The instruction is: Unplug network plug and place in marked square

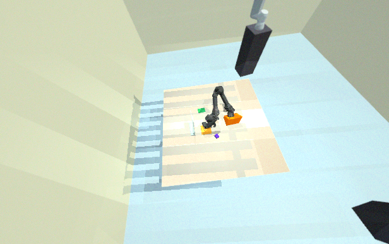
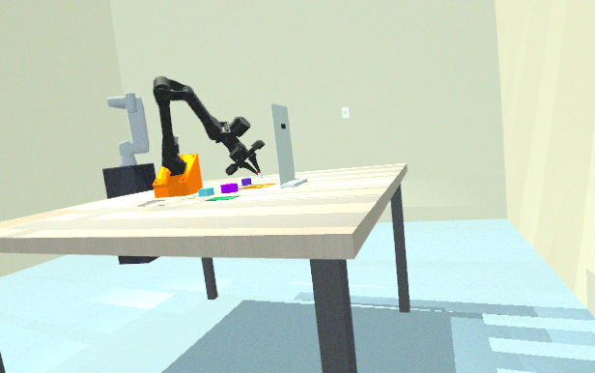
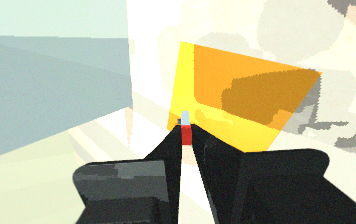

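The flat yellow square lies 5 cm below my gripper tip and 1 cm behind it. Also, from my gripper tip: pale upright panel 14 cm ahead, 8 cm above, 5 cm to the right.
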